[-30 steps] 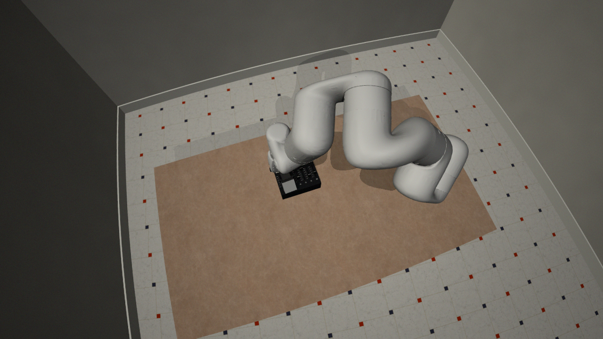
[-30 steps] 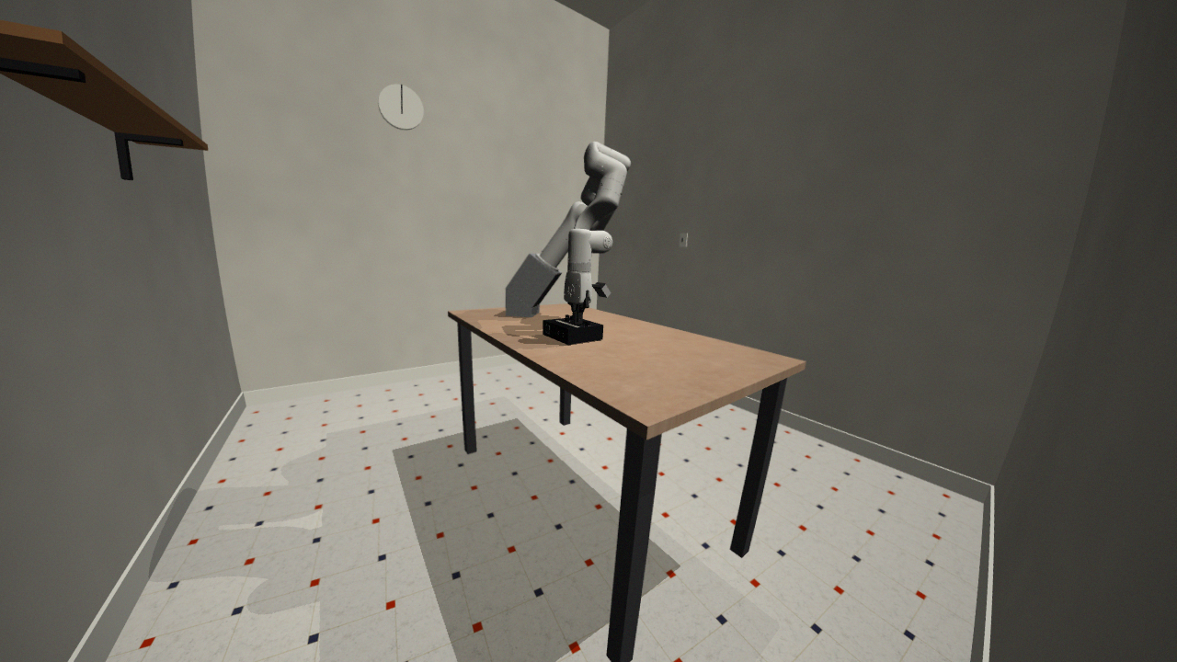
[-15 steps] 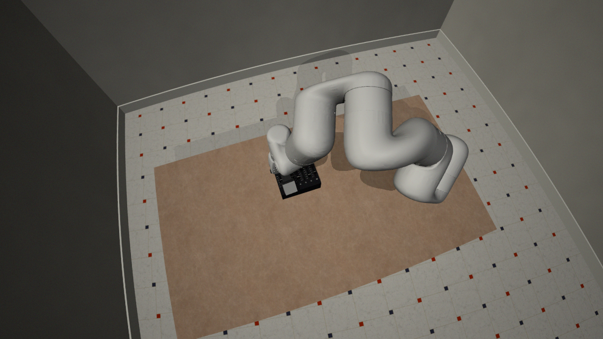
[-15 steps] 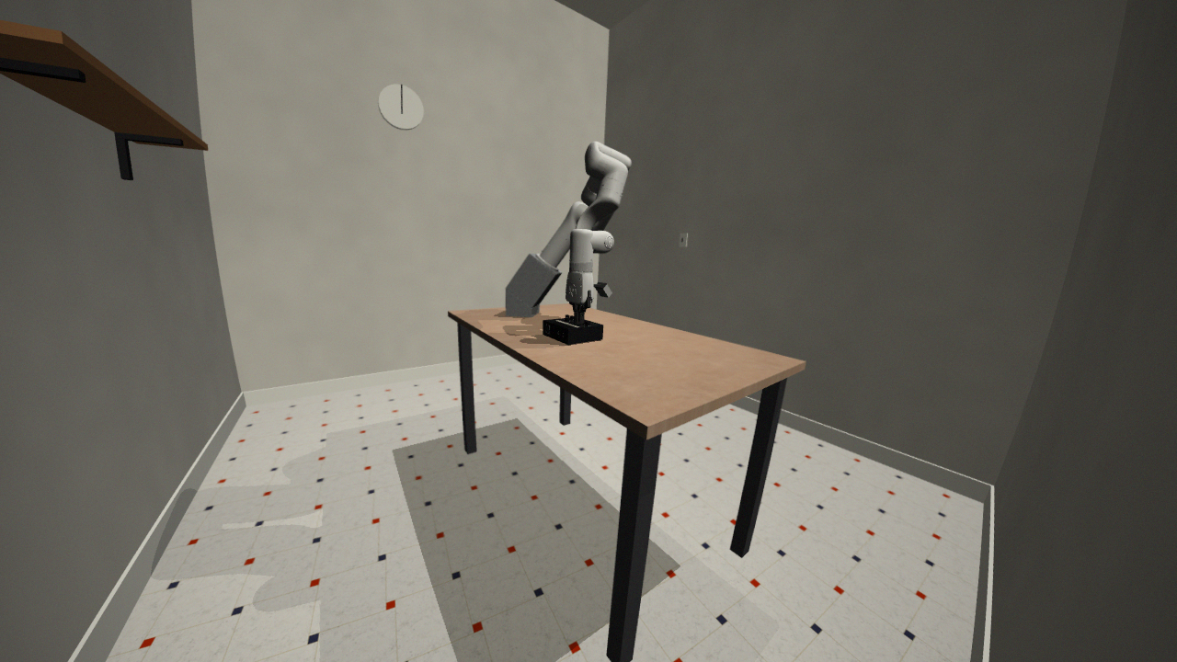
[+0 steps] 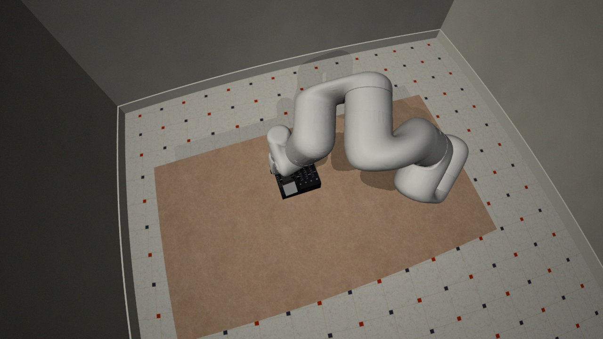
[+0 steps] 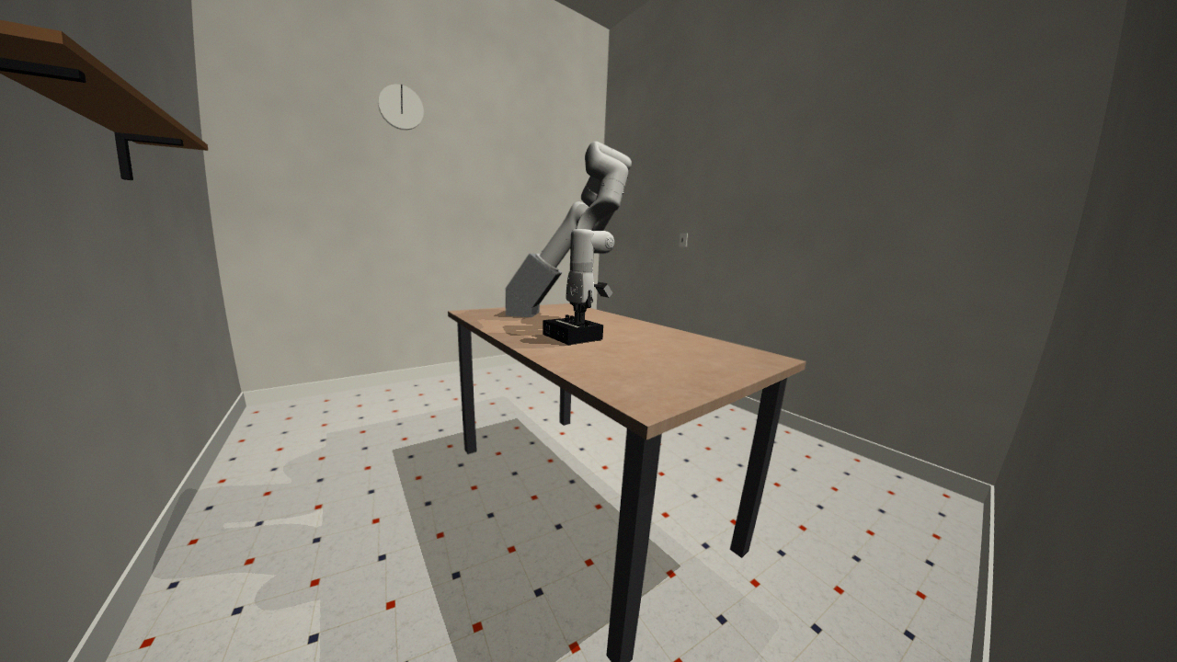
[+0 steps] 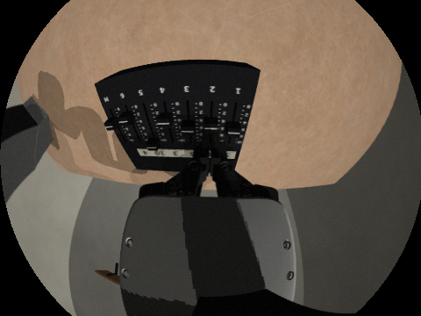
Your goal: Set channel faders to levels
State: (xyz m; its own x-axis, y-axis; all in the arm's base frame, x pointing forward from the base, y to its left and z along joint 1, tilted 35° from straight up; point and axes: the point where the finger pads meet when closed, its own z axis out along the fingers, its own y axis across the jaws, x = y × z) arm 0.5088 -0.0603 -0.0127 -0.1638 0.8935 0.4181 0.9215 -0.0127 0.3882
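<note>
The master fader is 11 cm behind my hand, 1 cm to the left of it and 1 cm below it.
</note>
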